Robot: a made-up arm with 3 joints. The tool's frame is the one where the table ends.
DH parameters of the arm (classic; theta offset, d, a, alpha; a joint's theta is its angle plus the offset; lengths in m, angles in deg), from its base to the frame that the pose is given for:
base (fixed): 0 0.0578 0 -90
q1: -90 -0.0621 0.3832 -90
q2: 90 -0.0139 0.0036 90
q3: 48.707 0 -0.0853 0
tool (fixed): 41.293 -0.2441 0 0
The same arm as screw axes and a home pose.
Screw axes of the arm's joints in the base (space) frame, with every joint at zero. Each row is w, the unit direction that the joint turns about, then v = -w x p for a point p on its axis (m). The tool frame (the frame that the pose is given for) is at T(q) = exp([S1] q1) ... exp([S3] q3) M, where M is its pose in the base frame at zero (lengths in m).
S1 = (0, 1, 0, -0.0578, 0, 0)
S2 = (1, 0, 0, 0, 0.441, 0.0621)
S3 = (0, 0, 1, -0.0657, 0.0139, 0)
M: xyz -0.078 -0.0094 0.1969 (m) quaternion w x y z 1 0 0 0

